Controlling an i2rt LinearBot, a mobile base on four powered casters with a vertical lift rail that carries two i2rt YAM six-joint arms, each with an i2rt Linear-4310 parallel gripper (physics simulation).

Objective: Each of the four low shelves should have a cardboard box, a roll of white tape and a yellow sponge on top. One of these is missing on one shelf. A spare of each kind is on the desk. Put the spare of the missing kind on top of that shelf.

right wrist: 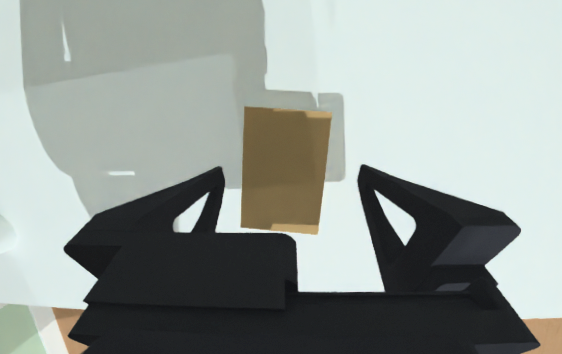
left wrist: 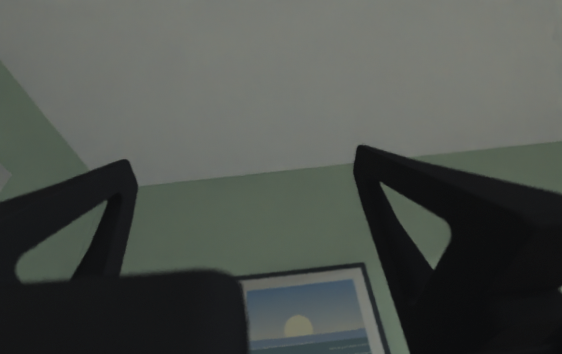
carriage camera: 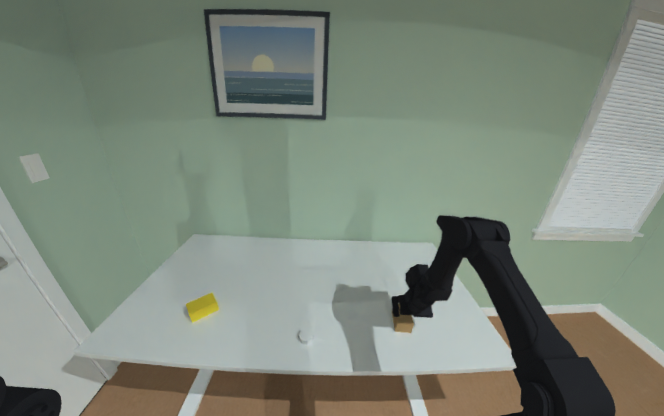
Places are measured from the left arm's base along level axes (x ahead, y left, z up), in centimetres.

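Where they show: left gripper, between the fingertips: (left wrist: 246, 164); right gripper, between the fingertips: (right wrist: 290, 173) (carriage camera: 405, 311).
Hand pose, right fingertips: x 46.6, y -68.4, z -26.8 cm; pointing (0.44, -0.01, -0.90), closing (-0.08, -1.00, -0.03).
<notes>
After its pixels a point has its place.
The spare cardboard box (carriage camera: 403, 324) {x 42.2, y -66.4, z -28.0 cm} (right wrist: 284, 170) {x 46.8, y -68.0, z -27.4 cm} sits on the white desk (carriage camera: 260, 280) {x 70.8, y -8.6, z -32.4 cm} (right wrist: 450, 100) {x 50.9, y -83.1, z -32.4 cm}, at its right side. My right gripper (right wrist: 290, 173) {x 46.6, y -68.4, z -26.8 cm} is open above the box, which shows between and a little beyond its fingertips; the box is not gripped. The spare yellow sponge (carriage camera: 202, 307) {x 51.3, y 8.8, z -27.9 cm} lies on the left part of the desk. The spare roll of white tape (carriage camera: 304, 336) {x 40.6, y -30.5, z -30.0 cm} is near the middle of the desk's front edge, pale and hard to see. My left gripper (left wrist: 246, 164) {x 5.2, y 0.3, z 43.2 cm} is open and empty, pointing up at the wall and ceiling. The four low shelves do not show.
A framed sunset picture (carriage camera: 321, 65) {x 106.2, y -35.7, z 61.0 cm} (left wrist: 369, 300) {x 106.2, y -36.3, z 66.8 cm} hangs on the green wall behind the desk. A window with blinds (carriage camera: 615, 145) {x 97.3, y -210.5, z 36.8 cm} is at the right, a white door (carriage camera: 30, 320) {x 52.8, y 89.1, z -41.4 cm} at the left. My right arm (carriage camera: 520, 300) {x 12.2, y -64.5, z 17.4 cm} reaches over the desk's right edge and casts a shadow.
</notes>
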